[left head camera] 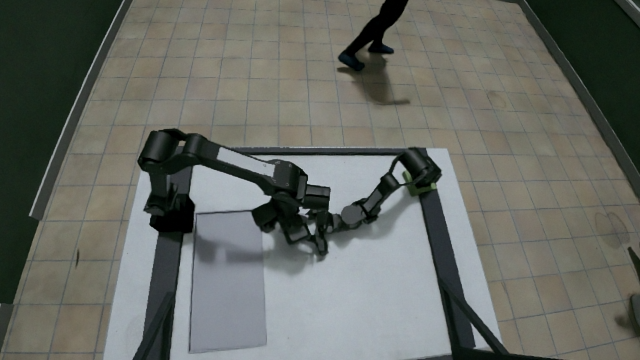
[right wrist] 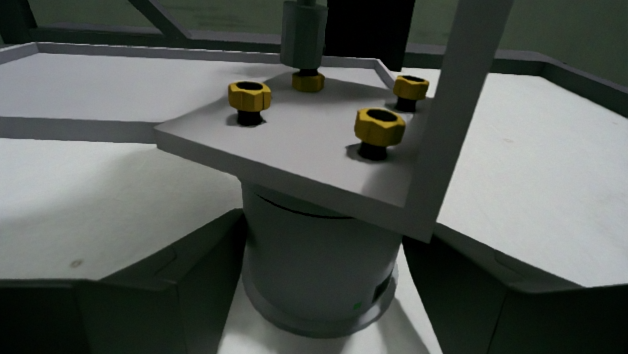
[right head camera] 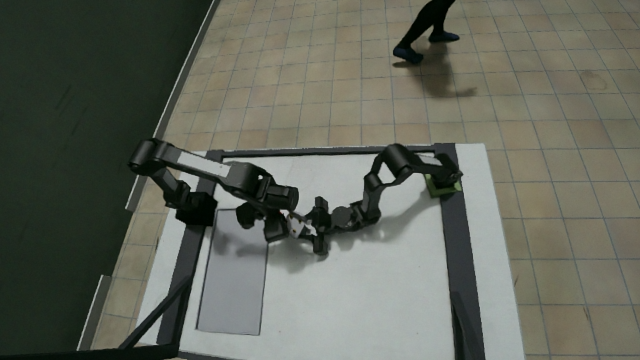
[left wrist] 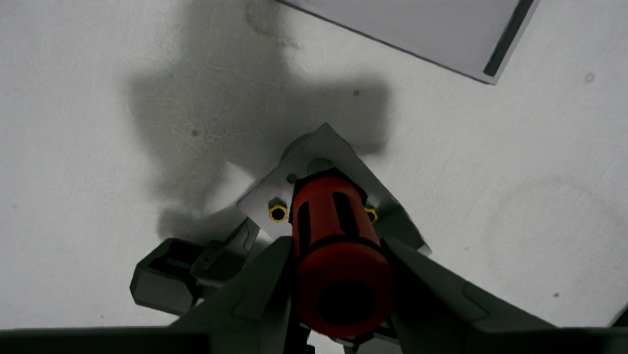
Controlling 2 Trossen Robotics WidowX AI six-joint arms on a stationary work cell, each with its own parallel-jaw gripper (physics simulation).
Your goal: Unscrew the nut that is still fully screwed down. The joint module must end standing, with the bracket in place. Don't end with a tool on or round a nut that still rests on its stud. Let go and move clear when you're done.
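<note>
The joint module [right wrist: 320,250] stands upright, with the grey bracket [right wrist: 300,135] [left wrist: 327,140] [right head camera: 296,226] on top. In the right wrist view, three yellow nuts [right wrist: 249,96] [right wrist: 380,126] [right wrist: 411,87] sit raised on dark studs; a fourth nut [right wrist: 308,82] sits low on the plate. My left gripper [left wrist: 335,249] is shut on the red-handled nut driver [left wrist: 345,290]. The driver's grey socket [right wrist: 304,35] is right above the low nut, with a dark stud part between them. My right gripper [right wrist: 325,222] is shut on the joint module from both sides, below the bracket.
A shallow grey tray [left head camera: 227,300] [right head camera: 232,300] [left wrist: 415,30] [right wrist: 75,129] lies close to the module, on the left of the table in the head views. The bracket's upright wall [right wrist: 465,100] rises beside the nuts. A person's legs [left head camera: 372,30] [right head camera: 427,25] show beyond the table.
</note>
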